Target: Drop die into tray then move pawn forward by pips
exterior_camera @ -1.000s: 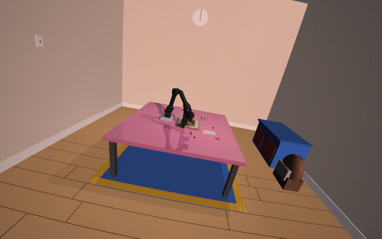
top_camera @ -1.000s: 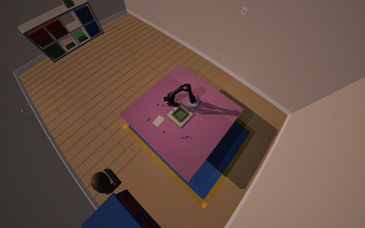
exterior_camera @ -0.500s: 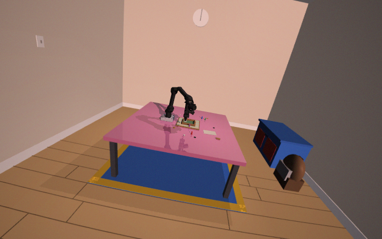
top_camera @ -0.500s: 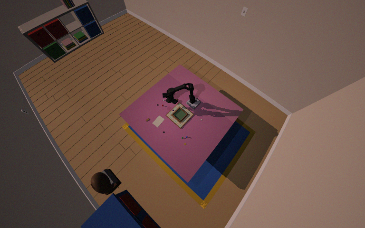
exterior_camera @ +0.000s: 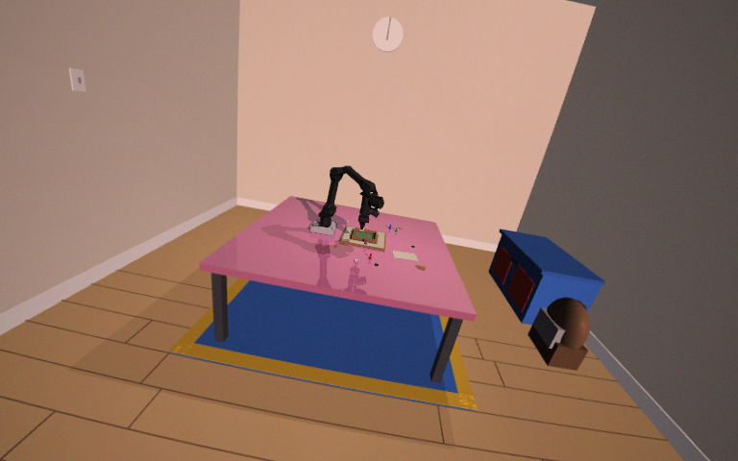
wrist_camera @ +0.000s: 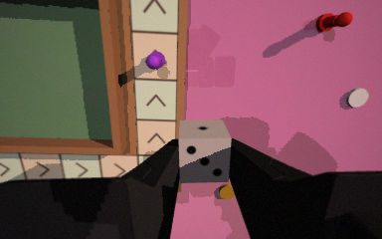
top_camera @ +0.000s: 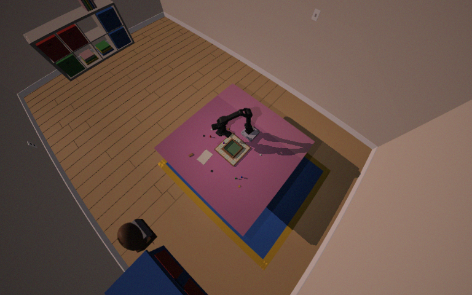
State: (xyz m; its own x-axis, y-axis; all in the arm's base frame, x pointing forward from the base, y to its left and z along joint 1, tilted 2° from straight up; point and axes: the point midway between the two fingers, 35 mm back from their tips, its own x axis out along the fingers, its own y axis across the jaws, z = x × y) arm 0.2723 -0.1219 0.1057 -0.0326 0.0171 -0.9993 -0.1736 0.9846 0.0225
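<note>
My gripper tip is now 100 mm above the purple pawn, 40 mm to the right of it and 30 mm short of it. The rest, counted from my gripper tip: beige card 290 mm ahead, 120 mm below, 30 mm to the left; small brown block 390 mm ahead, 120 mm below, 80 mm to the right.
</note>
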